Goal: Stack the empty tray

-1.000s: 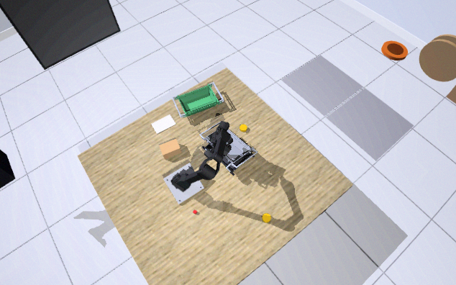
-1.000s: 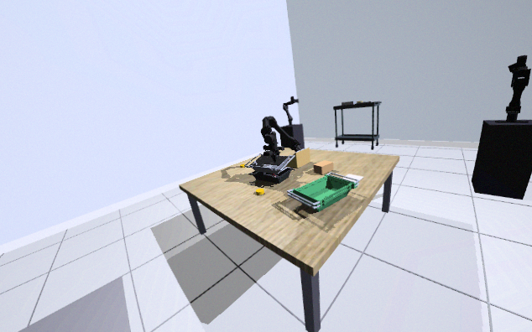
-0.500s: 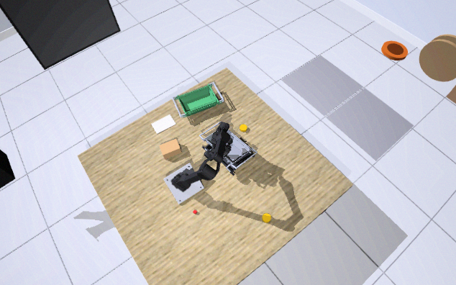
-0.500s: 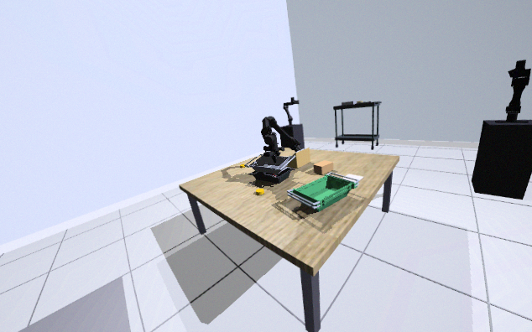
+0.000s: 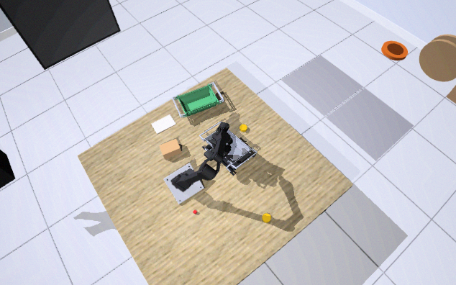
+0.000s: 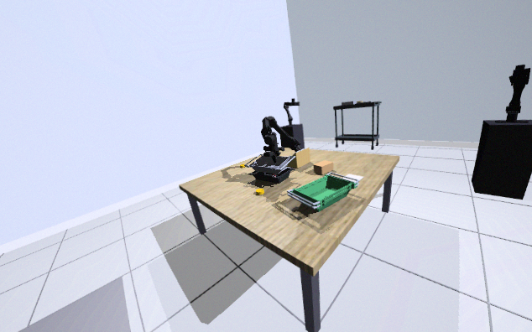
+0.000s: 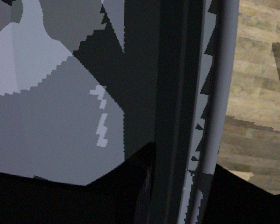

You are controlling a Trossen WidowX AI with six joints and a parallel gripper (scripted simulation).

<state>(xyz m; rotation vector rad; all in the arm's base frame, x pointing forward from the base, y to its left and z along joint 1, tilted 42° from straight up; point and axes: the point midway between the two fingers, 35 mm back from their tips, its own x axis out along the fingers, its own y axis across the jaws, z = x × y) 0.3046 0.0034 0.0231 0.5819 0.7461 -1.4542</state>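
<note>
Now: the grey tray 7 cm ahead of my gripper tip, 1 cm to the left of it and 2 cm above it. The rest, counted from my gripper tip: tan box 21 cm behind, 27 cm to the left, 7 cm below; small red cube 32 cm behind, 17 cm to the right, 9 cm below; white card 13 cm behind, 50 cm to the left, 10 cm below.
</note>
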